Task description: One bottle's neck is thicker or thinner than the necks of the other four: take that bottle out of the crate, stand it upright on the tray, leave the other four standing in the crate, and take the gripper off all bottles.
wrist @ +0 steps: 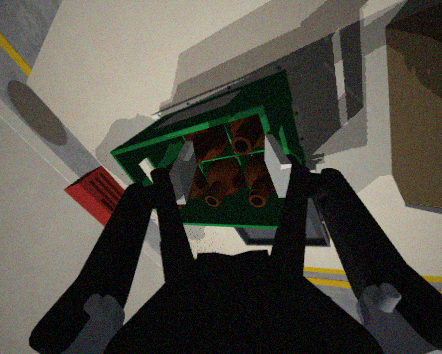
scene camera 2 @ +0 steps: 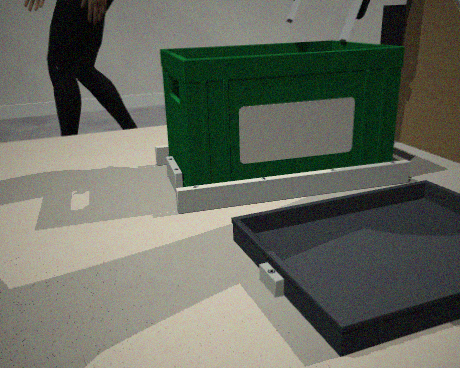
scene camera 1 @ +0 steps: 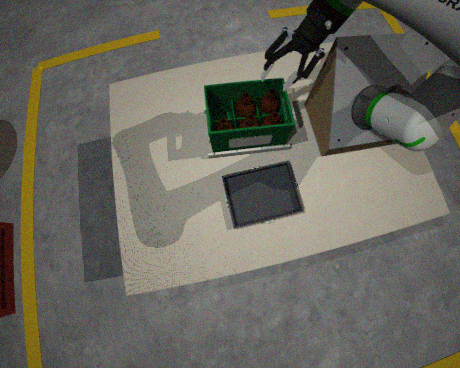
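Where they show: gripper, fingertip midpoint: (wrist: 229,150) (scene camera 2: 316,30) (scene camera 1: 273,83); arm's base, link origin: (scene camera 1: 370,107).
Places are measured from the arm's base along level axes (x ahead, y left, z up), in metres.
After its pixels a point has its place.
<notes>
The green crate (scene camera 1: 218,142) @[z -0.069, x 0.527, y -0.037 m] (scene camera 2: 207,135) @[z -0.085, x 0.530, y -0.036 m] (wrist: 225,217) @[z -0.015, x 0.407, y -0.025 m] stands on the pale table top. Five brown bottles stand in its compartments: two at the back (scene camera 1: 245,106) @[z -0.049, x 0.403, y -0.136 m] (scene camera 1: 270,102) @[z -0.049, x 0.313, y -0.129 m] and three in the row nearer the tray in scene camera 1. In the wrist view one bottle (wrist: 242,143) @[z -0.012, x 0.301, y -0.149 m] shows its open mouth, and another is partly hidden behind a finger. I cannot tell which neck differs. The dark tray (scene camera 1: 265,200) @[z -0.169, x 0.415, y 0.182 m] (scene camera 2: 360,280) @[z -0.169, x 0.482, y 0.185 m] (wrist: 260,236) @[z -0.169, x 0.494, y 0.231 m] holds no bottle. My gripper (scene camera 1: 278,80) @[z 0.017, x 0.304, y -0.158 m] (scene camera 2: 316,31) @[z 0.017, x 0.304, y -0.158 m] (wrist: 229,150) @[z 0.017, x 0.304, y -0.158 m] is open, its fingers partly apart, above the crate's back right side, holding nothing.
A light rail (scene camera 1: 250,151) @[z -0.152, x 0.416, y -0.008 m] (scene camera 2: 300,183) @[z -0.155, x 0.419, y -0.009 m] runs along the crate's front foot. The brown-sided robot pedestal (scene camera 1: 320,105) @[z -0.057, x 0.136, y -0.078 m] (scene camera 2: 432,85) @[z -0.070, x 0.136, y -0.087 m] (wrist: 415,120) @[z -0.067, x 0.136, y -0.084 m] stands to the right of the crate. A red box (scene camera 1: 6,270) (wrist: 95,192) is off the table. A person (scene camera 2: 75,65) stands behind the table.
</notes>
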